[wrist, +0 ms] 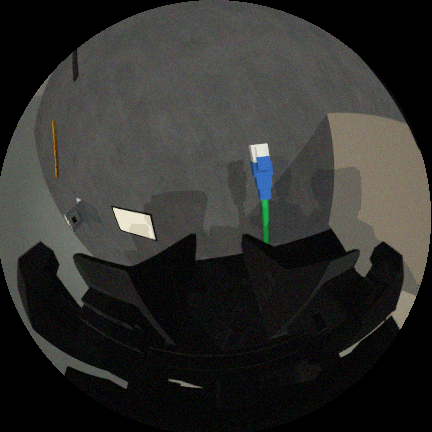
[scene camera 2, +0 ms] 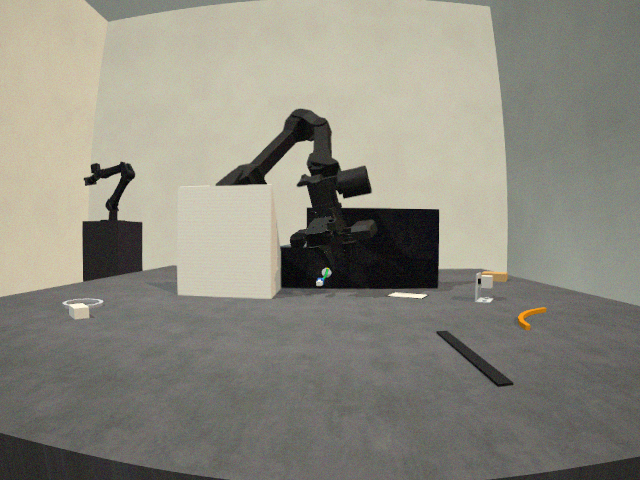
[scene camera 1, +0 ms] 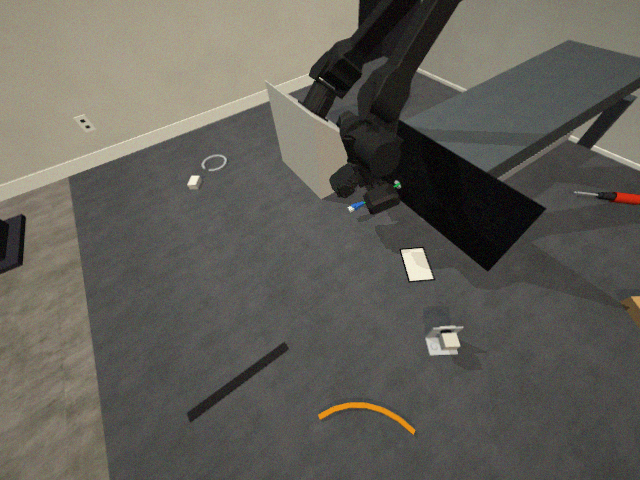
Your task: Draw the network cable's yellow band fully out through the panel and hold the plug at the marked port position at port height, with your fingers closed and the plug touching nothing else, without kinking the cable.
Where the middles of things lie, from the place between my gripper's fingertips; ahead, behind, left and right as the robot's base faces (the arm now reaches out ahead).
Scene:
Right now my hand is 40 mm past the blue network cable plug (wrist: 261, 166), 40 mm to the left of it and 20 mm above it. The rest, counted from my hand: white black-edged card (scene camera 1: 415, 260): 150 mm ahead, 10 mm to the right, 50 mm below; then black strip (scene camera 1: 248, 373): 160 mm ahead, 430 mm to the right, 50 mm below.

